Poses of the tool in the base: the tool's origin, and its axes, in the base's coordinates. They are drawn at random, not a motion.
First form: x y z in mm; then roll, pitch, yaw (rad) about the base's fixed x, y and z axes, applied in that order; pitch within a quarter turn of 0, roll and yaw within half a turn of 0.
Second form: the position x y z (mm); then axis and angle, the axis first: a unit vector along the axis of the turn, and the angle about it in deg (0 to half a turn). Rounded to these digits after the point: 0 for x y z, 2 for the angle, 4 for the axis.
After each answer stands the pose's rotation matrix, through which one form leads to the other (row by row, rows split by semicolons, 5 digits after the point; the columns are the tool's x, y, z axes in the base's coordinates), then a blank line. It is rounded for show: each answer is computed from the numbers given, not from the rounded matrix.
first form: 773 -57 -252 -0.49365 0.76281 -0.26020
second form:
773 -57 -252 -0.4168 0.9069 -0.0622 50.57
0.69856 -0.08983 0.70989; -0.18598 0.93520 0.30135; -0.69096 -0.34254 0.63659

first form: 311 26 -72 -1.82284 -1.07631 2.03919
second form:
311 26 -72 -0.1121 -0.9470 0.3009 103.28
-0.21425 -0.16230 -0.96320; 0.42346 0.87318 -0.24132; 0.88021 -0.45959 -0.11835

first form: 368 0 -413 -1.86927 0.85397 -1.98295
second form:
368 0 -413 -0.2382 0.9134 -0.3302 109.83
-0.26318 0.01921 0.96456; -0.60198 0.77802 -0.17975; -0.75389 -0.62795 -0.19320

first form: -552 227 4 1.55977 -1.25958 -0.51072
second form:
-552 227 4 0.5915 -0.7309 0.3405 97.31
0.26714 -0.82504 -0.49793; -0.14968 0.47491 -0.86721; 0.95196 0.30620 0.00338

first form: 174 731 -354 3.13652 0.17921 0.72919
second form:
174 731 -354 0.9310 0.3556 -0.0828 176.07
0.73377 0.66693 -0.12954; 0.65560 -0.74510 -0.12254; -0.17825 0.00499 -0.98397

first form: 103 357 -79 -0.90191 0.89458 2.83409
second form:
103 357 -79 0.4457 0.3293 -0.8324 172.89
-0.59649 0.39548 -0.69842; 0.18943 -0.77623 -0.60132; -0.77995 -0.49098 0.38810

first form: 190 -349 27 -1.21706 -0.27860 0.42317
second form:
190 -349 27 -0.9054 -0.3937 0.1591 71.59
0.87663 0.09297 -0.47209; 0.39482 0.42179 0.81622; 0.27501 -0.90191 0.33305

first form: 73 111 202 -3.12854 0.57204 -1.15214
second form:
73 111 202 -0.8139 0.5309 0.2362 161.71
0.34181 -0.91643 -0.20813; -0.76818 -0.40004 0.49986; -0.54135 -0.01097 -0.84073

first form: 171 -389 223 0.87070 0.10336 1.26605
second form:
171 -389 223 0.4659 0.4287 0.7741 84.03
0.29845 -0.59093 0.74949; 0.94883 0.26859 -0.16606; -0.10318 0.76070 0.64085

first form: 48 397 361 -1.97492 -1.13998 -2.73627
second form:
48 397 361 0.4614 -0.6703 0.5812 139.29
-0.38378 -0.92279 0.03422; -0.16467 0.03193 -0.98583; 0.90863 -0.38397 -0.16421

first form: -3 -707 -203 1.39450 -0.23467 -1.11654
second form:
-3 -707 -203 0.6777 -0.5686 -0.4664 93.44
0.42677 0.05715 -0.90255; -0.87396 0.28266 -0.39535; 0.23252 0.95752 0.17058

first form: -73 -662 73 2.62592 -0.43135 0.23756
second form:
-73 -662 73 0.9687 0.0592 0.2411 154.25
0.88289 0.00435 0.46956; 0.21378 -0.89405 -0.39367; 0.41810 0.44795 -0.79027

